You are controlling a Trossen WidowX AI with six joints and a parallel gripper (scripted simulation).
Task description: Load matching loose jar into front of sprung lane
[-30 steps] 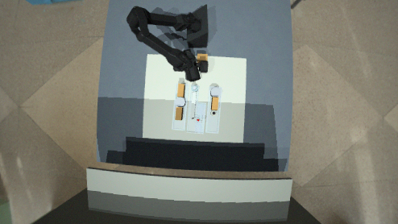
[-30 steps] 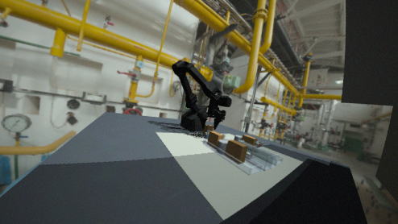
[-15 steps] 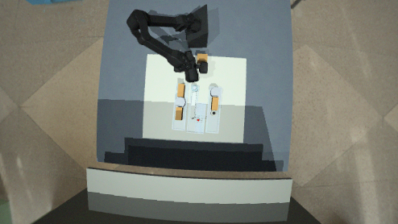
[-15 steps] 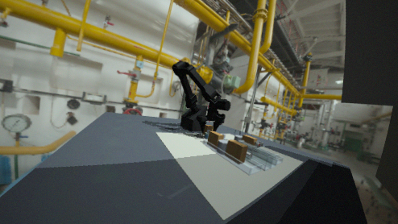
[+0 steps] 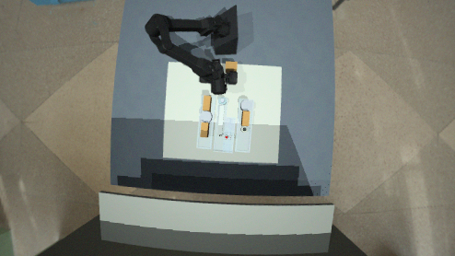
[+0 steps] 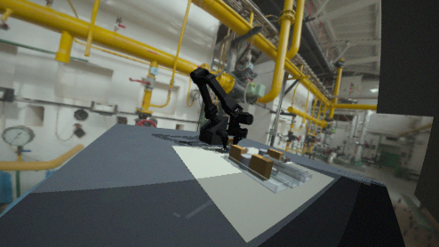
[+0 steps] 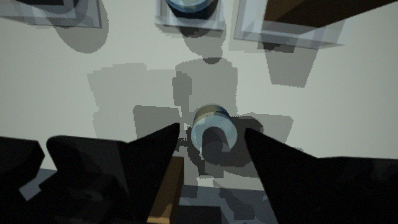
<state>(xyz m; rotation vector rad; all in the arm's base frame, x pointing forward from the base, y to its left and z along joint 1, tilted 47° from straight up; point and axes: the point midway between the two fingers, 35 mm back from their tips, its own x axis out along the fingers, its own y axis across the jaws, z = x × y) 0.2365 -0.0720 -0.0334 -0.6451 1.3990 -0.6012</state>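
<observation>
My gripper tip is now 8 cm past the brown box, 6 cm to the right of it and 1 cm below it. Round my gripper tip: clear lane rack: 26 cm ahead, 4 cm to the left, 1 cm below.
</observation>
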